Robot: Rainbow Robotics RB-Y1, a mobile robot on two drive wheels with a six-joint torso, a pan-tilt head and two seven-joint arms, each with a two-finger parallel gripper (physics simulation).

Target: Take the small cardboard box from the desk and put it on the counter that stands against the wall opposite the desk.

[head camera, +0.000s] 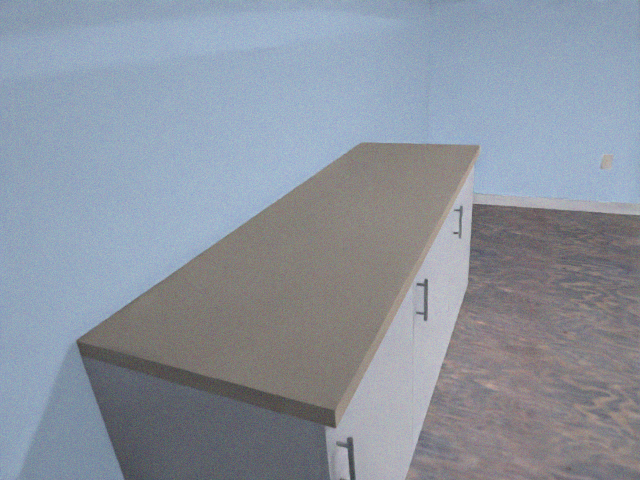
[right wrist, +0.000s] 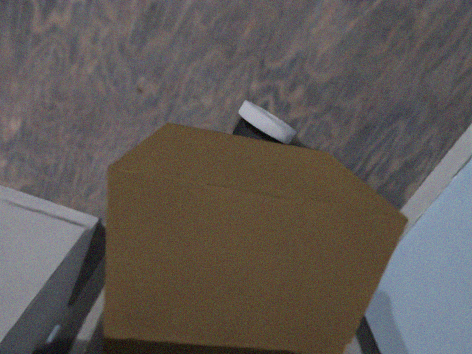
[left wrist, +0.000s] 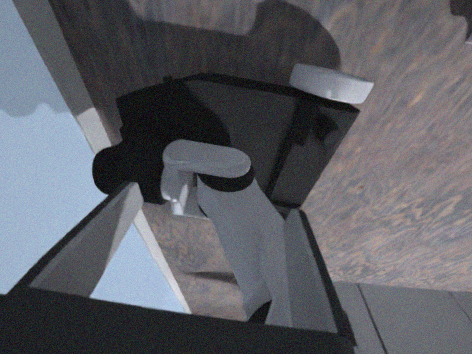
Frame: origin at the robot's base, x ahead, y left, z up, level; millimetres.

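Seen in the pictures: left gripper, fingertip midpoint: (left wrist: 214,204).
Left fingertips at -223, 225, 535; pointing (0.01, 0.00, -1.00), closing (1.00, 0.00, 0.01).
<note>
Offsets run from my left fingertips to a thing's top centre, as dx, dy, dz. "spot": to the spot under its first point. Level surfaces: height alone.
The small brown cardboard box {spot: +447, -540, +407} (right wrist: 250,240) fills the lower middle of the right wrist view. My right gripper (right wrist: 225,295) is shut on it; the box hides most of the fingers. My left gripper (left wrist: 214,204) is open, with its fingers wide apart and nothing between them. The counter {dz +376} (head camera: 289,248), with a tan-brown top and white doors, stands against the blue wall and runs away towards the back right in the head view. Neither gripper nor the box shows in the head view. I cannot identify the desk in these views.
Dark bar handles {spot: +1224, +148, +211} (head camera: 425,299) stand out from the counter doors. Wood-patterned floor {dz -534} (head camera: 542,335) lies right of the counter. A light grey, box-shaped piece {spot: +667, +137, -225} (right wrist: 35,250) stands left of the held box in the right wrist view. The robot's black base (left wrist: 240,110) shows in the left wrist view.
</note>
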